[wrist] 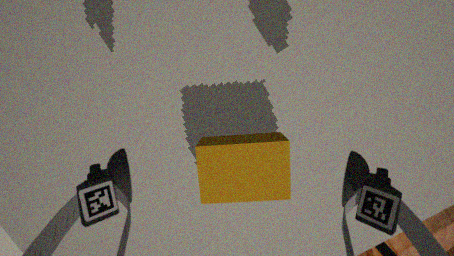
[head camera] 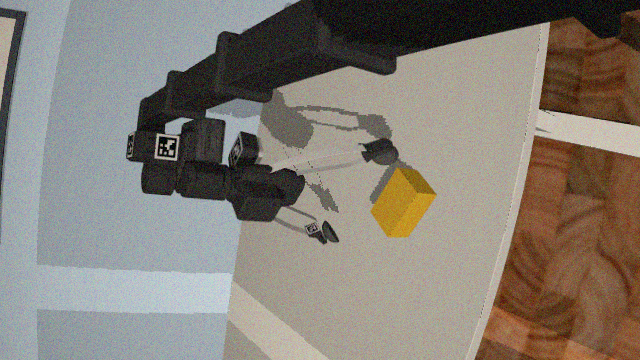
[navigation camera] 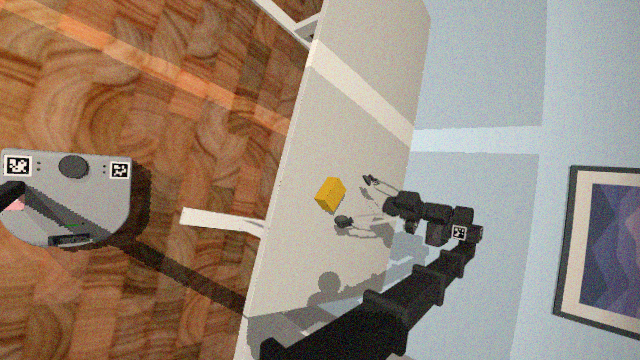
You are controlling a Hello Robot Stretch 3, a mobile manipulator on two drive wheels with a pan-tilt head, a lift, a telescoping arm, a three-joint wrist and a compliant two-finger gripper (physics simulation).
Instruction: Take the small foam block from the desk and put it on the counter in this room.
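Pixels of known places: gripper, fingertip midpoint: (wrist: 235, 169) (head camera: 365, 195) (navigation camera: 349, 198); robot's base at its link origin: (navigation camera: 73, 165).
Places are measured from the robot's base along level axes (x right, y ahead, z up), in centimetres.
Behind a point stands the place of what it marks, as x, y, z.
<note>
The small foam block (head camera: 403, 204) @(58.2, -1.2, 76.5) (navigation camera: 330, 194) @(57.8, -1.3, 76.6) (wrist: 244, 171) @(60.7, -1.7, 76.5) is yellow and stands on the light grey desk (head camera: 425, 300) @(55.9, 13.5, 72.1) (navigation camera: 350, 110) @(70.2, 27.5, 72.0) (wrist: 150, 65) @(75.7, -1.4, 72.0). My gripper (head camera: 356, 192) @(62.5, -2.2, 80.5) (navigation camera: 356, 200) @(62.5, -2.2, 80.5) (wrist: 235, 169) @(62.5, -2.2, 80.5) is open and empty, its two fingertips wide apart. In the head view the fingertips are to the left of the block, on the wall side, apart from it. In the wrist view the block shows between the two fingertips, with a gap on each side, and lies beyond them. The counter cannot be made out in these views.
My black arm (head camera: 300, 55) @(28.3, -8.5, 114.8) (navigation camera: 380, 305) @(24.4, -8.3, 113.0) reaches over the desk. A pale blue wall (head camera: 125, 225) @(126.5, 8.4, 102.2) (navigation camera: 480, 200) @(124.7, -1.3, 106.3) stands behind the desk, with a framed picture (navigation camera: 616, 250) @(120.3, -12.0, 150.0) on it. Wooden floor (head camera: 575, 200) @(64.2, -6.1, 0.1) (navigation camera: 200, 150) @(47.6, 10.6, 0.0) and my grey base (navigation camera: 95, 195) @(6.2, -9.1, 16.0) are on the desk's other side.
</note>
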